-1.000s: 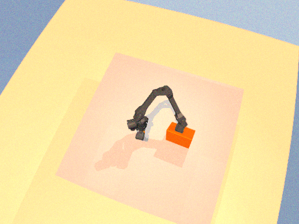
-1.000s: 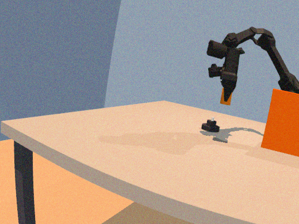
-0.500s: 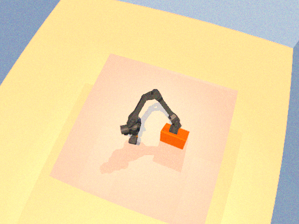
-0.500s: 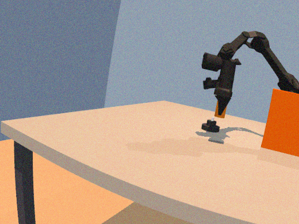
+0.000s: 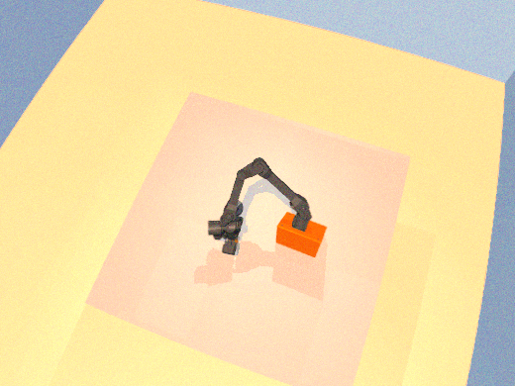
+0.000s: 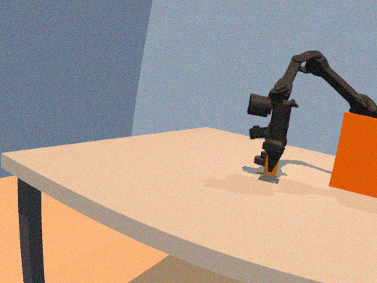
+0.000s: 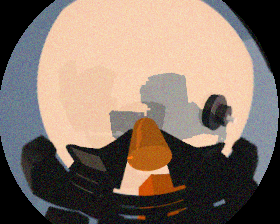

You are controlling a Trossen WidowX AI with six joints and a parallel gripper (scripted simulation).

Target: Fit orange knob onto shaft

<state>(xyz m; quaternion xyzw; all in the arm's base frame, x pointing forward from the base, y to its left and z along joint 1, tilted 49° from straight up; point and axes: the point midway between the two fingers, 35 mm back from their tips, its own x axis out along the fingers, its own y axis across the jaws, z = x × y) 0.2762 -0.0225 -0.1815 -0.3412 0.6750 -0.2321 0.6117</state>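
My gripper tip is now 30 mm below the orange knob. Round my gripper tip: dark round pedestal: 160 mm to the right, 60 mm ahead, 10 mm above.
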